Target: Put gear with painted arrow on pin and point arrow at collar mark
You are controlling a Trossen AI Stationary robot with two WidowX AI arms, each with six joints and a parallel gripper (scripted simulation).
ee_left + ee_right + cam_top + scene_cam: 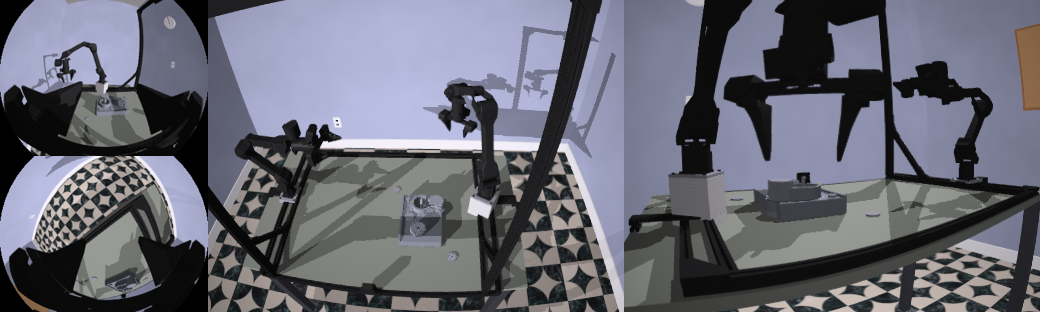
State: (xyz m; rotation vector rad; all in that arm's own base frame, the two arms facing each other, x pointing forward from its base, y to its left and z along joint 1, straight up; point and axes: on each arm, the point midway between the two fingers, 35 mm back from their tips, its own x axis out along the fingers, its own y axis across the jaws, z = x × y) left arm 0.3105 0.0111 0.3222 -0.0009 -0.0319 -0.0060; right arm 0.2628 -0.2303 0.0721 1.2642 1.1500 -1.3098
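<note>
Now: right hand 48 cm past the light grey toothed gear, 15 cm to the right of it and 13 cm above it.
</note>
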